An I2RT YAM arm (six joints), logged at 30 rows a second.
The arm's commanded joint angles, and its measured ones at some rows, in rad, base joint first. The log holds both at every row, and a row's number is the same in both.
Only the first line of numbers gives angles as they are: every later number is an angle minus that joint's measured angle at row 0.
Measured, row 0:
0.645 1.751 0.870 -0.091 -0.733 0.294
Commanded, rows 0 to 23:
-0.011 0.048 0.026 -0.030 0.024 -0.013
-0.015 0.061 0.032 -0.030 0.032 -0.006
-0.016 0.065 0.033 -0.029 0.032 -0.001
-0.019 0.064 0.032 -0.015 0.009 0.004
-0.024 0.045 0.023 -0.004 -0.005 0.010
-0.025 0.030 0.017 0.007 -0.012 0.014
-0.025 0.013 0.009 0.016 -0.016 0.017
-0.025 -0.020 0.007 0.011 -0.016 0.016
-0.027 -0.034 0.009 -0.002 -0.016 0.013
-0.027 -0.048 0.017 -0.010 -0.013 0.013
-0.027 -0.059 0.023 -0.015 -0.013 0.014
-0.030 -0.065 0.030 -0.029 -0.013 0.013
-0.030 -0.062 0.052 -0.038 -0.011 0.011
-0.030 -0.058 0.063 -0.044 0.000 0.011
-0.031 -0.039 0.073 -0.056 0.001 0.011
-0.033 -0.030 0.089 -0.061 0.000 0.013
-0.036 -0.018 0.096 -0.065 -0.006 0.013
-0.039 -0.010 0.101 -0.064 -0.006 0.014
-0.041 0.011 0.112 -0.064 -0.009 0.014
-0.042 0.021 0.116 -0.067 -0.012 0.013
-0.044 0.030 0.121 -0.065 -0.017 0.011
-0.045 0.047 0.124 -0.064 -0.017 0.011
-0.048 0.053 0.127 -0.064 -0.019 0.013
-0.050 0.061 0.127 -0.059 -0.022 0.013
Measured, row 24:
-0.038 0.029 0.095 -0.046 -0.013 0.016
